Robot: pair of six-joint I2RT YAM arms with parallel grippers.
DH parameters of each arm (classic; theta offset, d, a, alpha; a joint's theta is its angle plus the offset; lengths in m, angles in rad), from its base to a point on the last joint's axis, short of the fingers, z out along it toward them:
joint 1: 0 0.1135 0.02 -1.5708
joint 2: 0 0 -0.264 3.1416
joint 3: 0.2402 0 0.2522 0
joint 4: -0.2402 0 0.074 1.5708
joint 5: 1.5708 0 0 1.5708
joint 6: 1.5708 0.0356 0 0
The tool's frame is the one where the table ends.
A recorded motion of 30 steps. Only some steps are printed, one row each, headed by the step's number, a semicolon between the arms.
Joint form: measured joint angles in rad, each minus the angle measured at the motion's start. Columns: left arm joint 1, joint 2, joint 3, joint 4, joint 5, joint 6; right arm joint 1, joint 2, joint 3, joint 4, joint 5, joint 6.
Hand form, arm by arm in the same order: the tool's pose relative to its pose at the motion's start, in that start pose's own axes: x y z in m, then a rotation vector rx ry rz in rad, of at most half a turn. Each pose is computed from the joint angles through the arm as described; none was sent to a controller.
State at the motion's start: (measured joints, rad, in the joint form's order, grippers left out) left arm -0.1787 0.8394 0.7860 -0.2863 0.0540 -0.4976; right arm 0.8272 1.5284 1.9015 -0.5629 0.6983 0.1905
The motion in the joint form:
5: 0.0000 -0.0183 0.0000 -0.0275 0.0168 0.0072; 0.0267 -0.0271 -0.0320 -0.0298 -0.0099 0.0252
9: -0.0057 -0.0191 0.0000 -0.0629 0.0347 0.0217; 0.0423 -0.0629 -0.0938 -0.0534 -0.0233 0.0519
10: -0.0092 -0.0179 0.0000 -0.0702 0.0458 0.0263; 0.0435 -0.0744 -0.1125 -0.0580 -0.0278 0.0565
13: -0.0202 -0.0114 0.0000 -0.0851 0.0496 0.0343; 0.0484 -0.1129 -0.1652 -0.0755 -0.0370 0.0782
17: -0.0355 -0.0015 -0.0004 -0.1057 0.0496 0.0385; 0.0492 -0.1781 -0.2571 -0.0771 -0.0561 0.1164
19: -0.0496 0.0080 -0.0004 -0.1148 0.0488 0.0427; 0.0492 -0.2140 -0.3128 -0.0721 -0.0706 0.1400
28: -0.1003 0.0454 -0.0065 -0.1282 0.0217 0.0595; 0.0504 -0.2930 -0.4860 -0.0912 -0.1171 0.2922
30: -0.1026 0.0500 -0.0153 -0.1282 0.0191 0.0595; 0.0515 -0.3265 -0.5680 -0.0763 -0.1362 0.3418
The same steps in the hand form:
5: 0.0015 -0.0001 -0.0046 0.0104 0.0161 0.0066; 0.0065 0.0018 -0.0096 -0.0306 0.0300 -0.0012
9: 0.0057 0.0002 -0.0049 0.0149 0.0575 0.0206; 0.0187 0.0005 -0.0160 -0.0503 0.0715 -0.0091
10: 0.0070 -0.0003 -0.0047 0.0237 0.0717 0.0256; 0.0219 -0.0009 -0.0175 -0.0536 0.0815 -0.0122
13: 0.0100 -0.0011 -0.0031 0.0264 0.0973 0.0359; 0.0301 -0.0062 -0.0239 -0.0607 0.1084 -0.0117
17: 0.0143 -0.0020 -0.0008 0.0246 0.1315 0.0437; 0.0427 -0.0161 -0.0328 -0.0721 0.1361 0.0090
19: 0.0173 -0.0033 0.0013 0.0269 0.1538 0.0523; 0.0512 -0.0212 -0.0369 -0.0812 0.1525 0.0239
28: 0.0281 -0.0075 0.0103 0.0186 0.2137 0.0894; 0.0901 -0.0316 -0.0419 -0.0827 0.2601 0.1073
30: 0.0313 -0.0062 0.0122 0.0118 0.2253 0.0903; 0.1078 -0.0355 -0.0435 -0.0845 0.2953 0.1373

